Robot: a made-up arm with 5 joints. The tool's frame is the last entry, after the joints. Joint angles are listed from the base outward. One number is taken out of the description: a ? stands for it. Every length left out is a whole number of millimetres.
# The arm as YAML. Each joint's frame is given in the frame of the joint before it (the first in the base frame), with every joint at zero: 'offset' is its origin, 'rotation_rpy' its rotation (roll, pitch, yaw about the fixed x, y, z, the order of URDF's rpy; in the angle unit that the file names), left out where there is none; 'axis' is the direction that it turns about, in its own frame. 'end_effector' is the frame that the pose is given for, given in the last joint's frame.
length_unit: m
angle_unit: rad
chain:
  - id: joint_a
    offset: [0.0, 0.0, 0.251]
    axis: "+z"
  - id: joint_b
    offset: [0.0, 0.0, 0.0]
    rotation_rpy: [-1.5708, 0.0, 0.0]
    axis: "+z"
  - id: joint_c
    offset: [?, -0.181, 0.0]
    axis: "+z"
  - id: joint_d
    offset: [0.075, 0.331, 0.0]
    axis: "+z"
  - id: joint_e
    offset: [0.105, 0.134, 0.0]
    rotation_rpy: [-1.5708, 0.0, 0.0]
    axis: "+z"
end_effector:
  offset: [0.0, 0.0, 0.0]
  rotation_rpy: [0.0, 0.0, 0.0]
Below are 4 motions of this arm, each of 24 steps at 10 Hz.
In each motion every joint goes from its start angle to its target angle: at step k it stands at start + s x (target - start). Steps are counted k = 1, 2, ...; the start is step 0. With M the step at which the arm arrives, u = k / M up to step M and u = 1 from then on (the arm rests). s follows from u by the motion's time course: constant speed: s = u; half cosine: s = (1 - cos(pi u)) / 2; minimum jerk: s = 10 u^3 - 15 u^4 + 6 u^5.
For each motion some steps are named. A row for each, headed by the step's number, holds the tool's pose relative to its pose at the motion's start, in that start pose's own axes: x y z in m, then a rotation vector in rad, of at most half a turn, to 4 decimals.
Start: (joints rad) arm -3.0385 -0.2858 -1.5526 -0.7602 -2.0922
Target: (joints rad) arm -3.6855 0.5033 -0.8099 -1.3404 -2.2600
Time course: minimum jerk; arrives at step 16
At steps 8, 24:
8: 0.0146 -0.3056 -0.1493 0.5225 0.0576 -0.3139
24: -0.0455 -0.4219 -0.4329 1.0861 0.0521 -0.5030

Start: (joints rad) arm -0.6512 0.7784 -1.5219 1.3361 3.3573
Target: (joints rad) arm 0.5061 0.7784 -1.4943 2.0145 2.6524
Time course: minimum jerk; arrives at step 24
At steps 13, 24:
13: 0.1745 0.1974 0.0807 0.4973 0.3957 -0.8644
24: 0.3304 0.2316 0.1538 0.9169 0.7961 -1.3107

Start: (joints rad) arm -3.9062 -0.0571 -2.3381 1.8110 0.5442
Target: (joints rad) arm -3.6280 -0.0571 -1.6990 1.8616 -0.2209
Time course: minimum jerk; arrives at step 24
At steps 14, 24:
14: -0.0729 -0.0446 0.1647 -0.0699 -0.4567 -0.6628
24: -0.1396 -0.0521 0.2382 -0.0458 -0.7163 -1.0090

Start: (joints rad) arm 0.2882 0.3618 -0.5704 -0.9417 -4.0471
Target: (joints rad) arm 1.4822 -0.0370 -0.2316 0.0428 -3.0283
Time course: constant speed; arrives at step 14
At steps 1, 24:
1: -0.0220 0.0274 0.0010 -0.0999 -0.0160 0.0353
24: -0.0976 0.3573 -0.2138 -0.9906 0.4254 -0.0381

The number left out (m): 0.034
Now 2 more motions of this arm.
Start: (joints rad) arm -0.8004 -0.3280 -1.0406 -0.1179 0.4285
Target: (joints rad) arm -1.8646 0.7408 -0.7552 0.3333 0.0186
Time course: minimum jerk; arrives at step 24
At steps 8, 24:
8: -0.0890 0.1648 0.0541 -0.3423 -0.2683 -0.0239
24: -0.5210 0.5117 -0.2606 -0.9763 -1.3805 0.7064

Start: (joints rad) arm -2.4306 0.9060 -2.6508 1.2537 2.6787
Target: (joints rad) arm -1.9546 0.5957 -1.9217 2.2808 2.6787
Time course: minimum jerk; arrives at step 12
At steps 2, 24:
2: 0.0020 0.0129 0.0082 -0.0297 0.0425 -0.0151
24: 0.1971 0.3136 0.0431 -0.5257 1.3207 -0.5055

